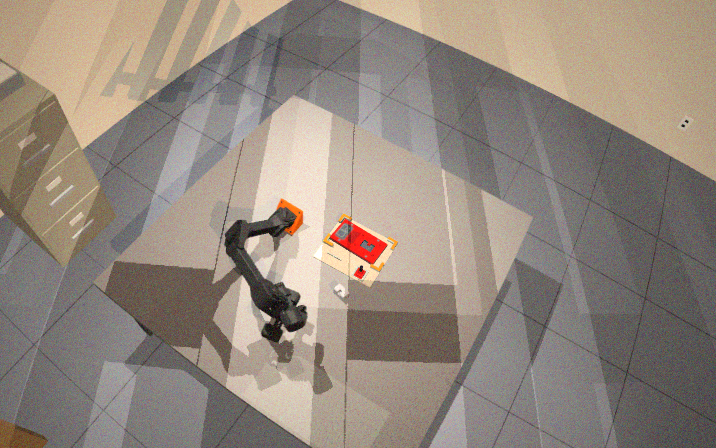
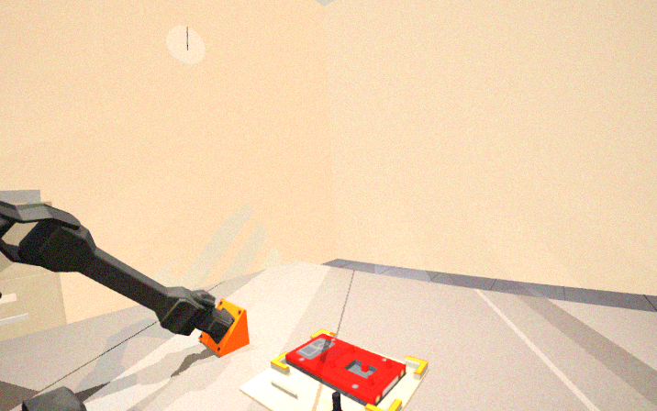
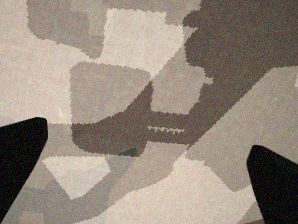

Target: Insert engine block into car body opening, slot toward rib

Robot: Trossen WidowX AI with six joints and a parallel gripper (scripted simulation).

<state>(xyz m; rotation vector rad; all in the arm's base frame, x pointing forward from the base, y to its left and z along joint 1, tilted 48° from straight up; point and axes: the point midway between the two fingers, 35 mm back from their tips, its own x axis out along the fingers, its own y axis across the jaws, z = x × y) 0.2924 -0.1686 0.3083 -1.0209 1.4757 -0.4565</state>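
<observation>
My gripper tip is 250 mm to the right of the engine block, 60 mm short of it and 40 mm above it.
</observation>
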